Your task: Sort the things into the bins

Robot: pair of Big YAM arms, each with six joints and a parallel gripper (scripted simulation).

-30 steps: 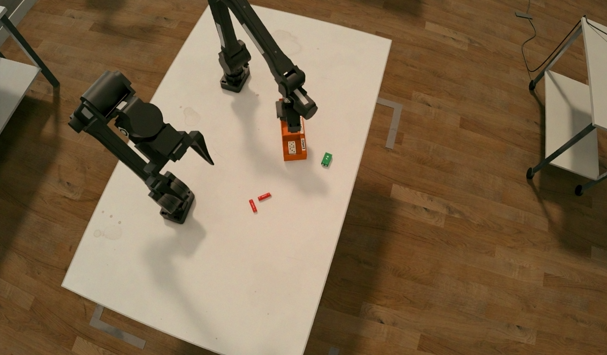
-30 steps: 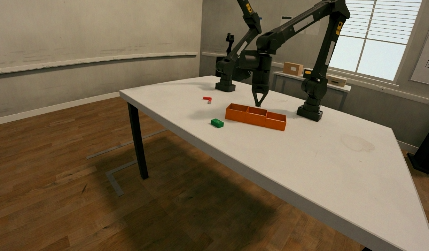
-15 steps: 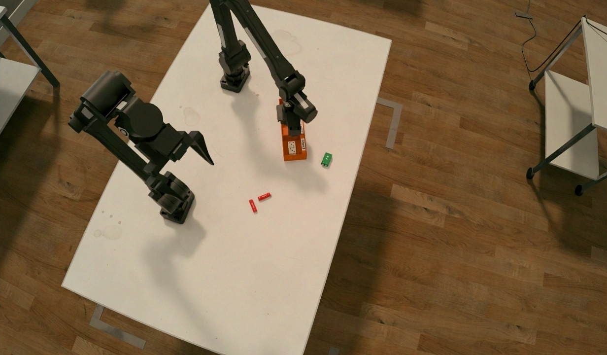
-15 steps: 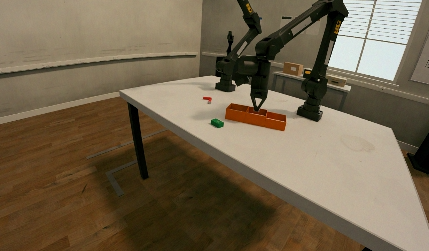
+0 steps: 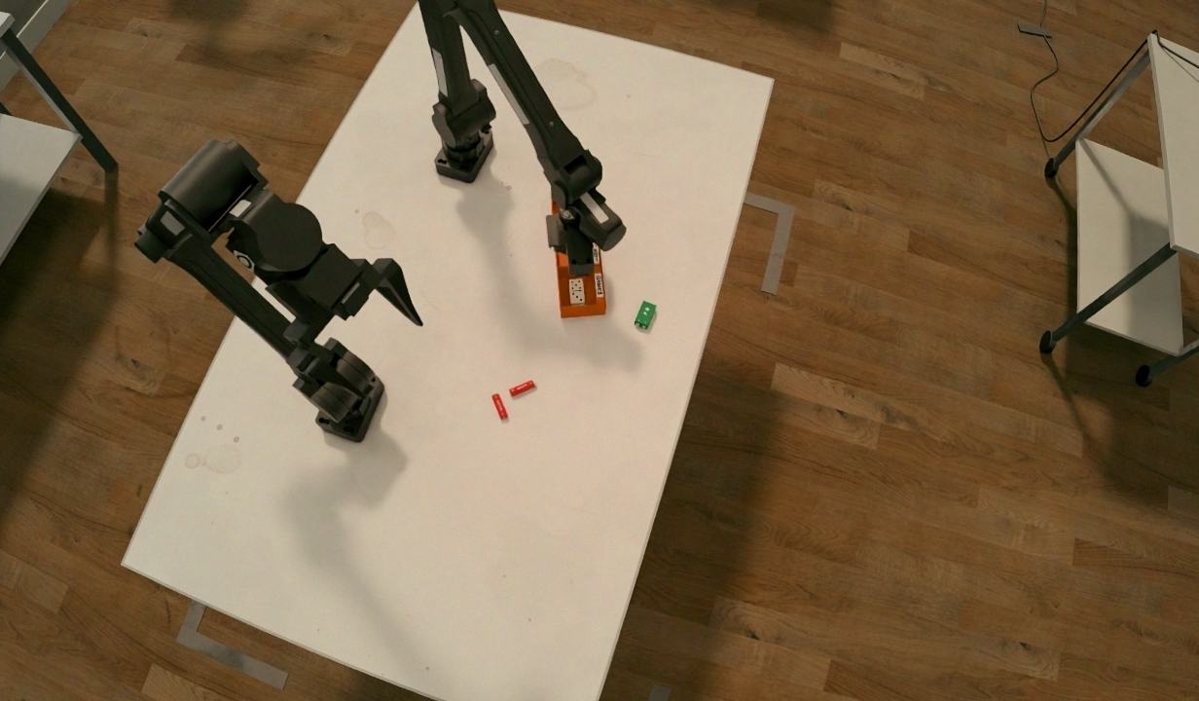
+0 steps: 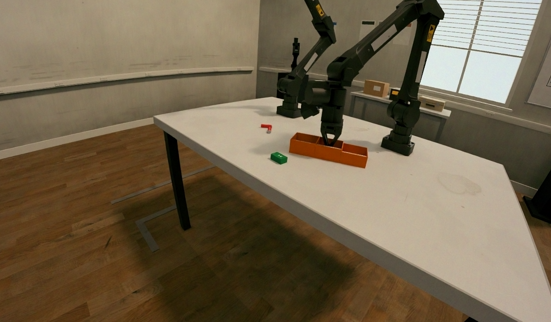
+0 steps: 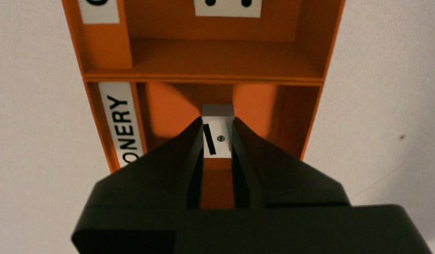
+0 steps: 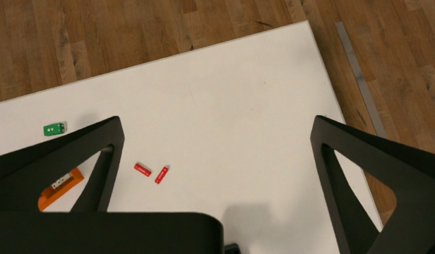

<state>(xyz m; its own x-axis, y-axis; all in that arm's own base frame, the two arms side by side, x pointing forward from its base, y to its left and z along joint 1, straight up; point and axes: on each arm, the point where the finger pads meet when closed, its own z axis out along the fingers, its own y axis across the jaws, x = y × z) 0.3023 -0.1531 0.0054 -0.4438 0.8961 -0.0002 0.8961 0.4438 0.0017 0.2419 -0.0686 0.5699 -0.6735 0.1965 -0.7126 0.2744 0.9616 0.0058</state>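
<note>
The white sharpener-like block is right at my left hand. Round my left hand: orange three-compartment bin: 1 cm to the left, 1 cm below.
</note>
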